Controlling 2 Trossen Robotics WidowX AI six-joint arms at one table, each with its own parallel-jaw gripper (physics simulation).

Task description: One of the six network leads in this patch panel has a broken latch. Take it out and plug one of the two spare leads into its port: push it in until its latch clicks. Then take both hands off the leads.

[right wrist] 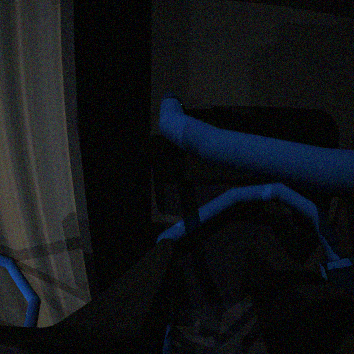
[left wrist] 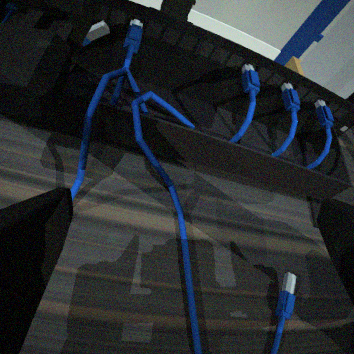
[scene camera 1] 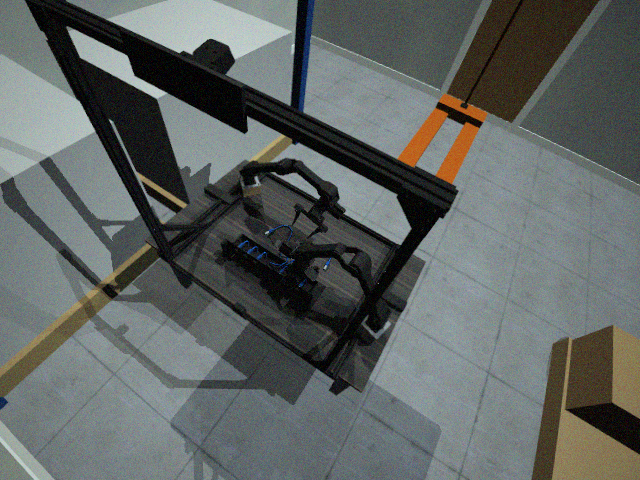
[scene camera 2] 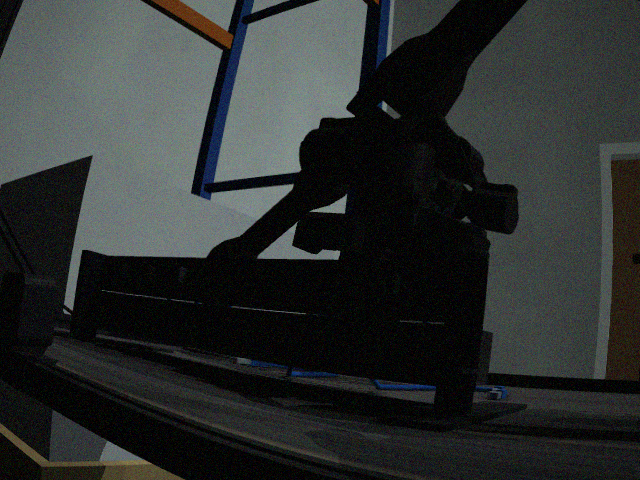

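The black patch panel stands on the wooden table. Three blue leads sit plugged in on its right and one more plugged lead on its left. One grey-tipped plug is out of its port at the upper left, by the dark right gripper, which stands narrow with nothing clearly between its fingers. Blue leads cross close in the right wrist view. My left gripper is wide open and empty, above the table before the panel. A spare lead plug lies loose.
A long blue lead runs from the panel's cable bar down across the table. Another loose plug lies behind the panel. A black gantry frame spans overhead. Scene camera 2 shows mostly dark silhouettes and a blue lead.
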